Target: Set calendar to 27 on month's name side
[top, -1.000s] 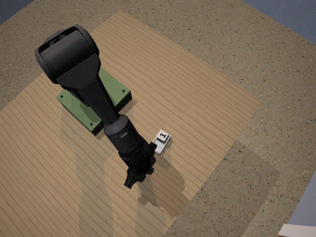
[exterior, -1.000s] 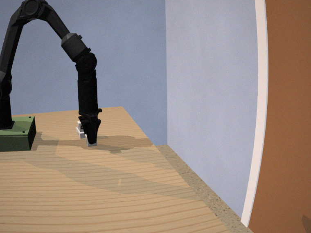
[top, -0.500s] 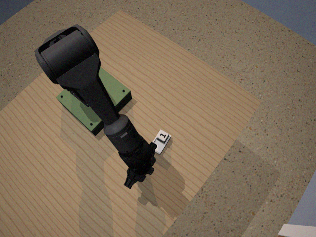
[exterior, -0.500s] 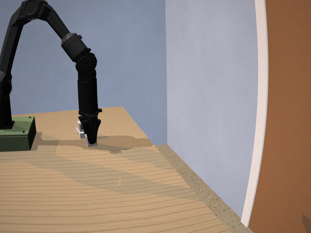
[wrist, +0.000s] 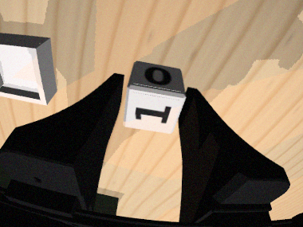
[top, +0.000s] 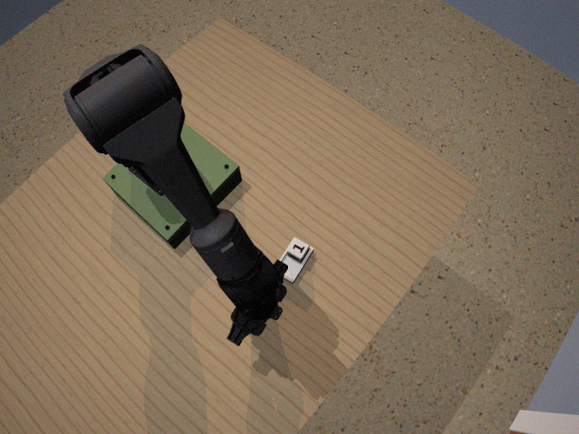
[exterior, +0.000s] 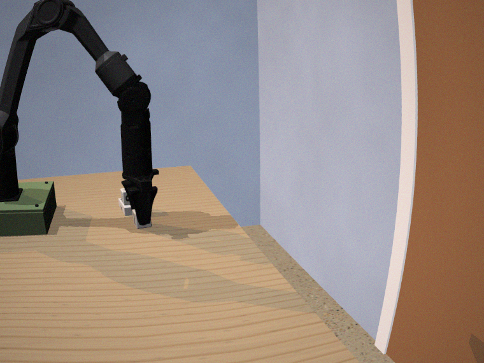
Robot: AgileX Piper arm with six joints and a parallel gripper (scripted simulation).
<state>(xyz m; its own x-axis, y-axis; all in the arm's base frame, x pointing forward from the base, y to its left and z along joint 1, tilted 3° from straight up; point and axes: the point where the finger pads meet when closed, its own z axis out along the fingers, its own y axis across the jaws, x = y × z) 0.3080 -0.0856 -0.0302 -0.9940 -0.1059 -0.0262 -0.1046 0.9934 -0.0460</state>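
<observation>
My hand is 110 mm to the right of the white tray, 10 mm past it and 10 mm above it.
</observation>
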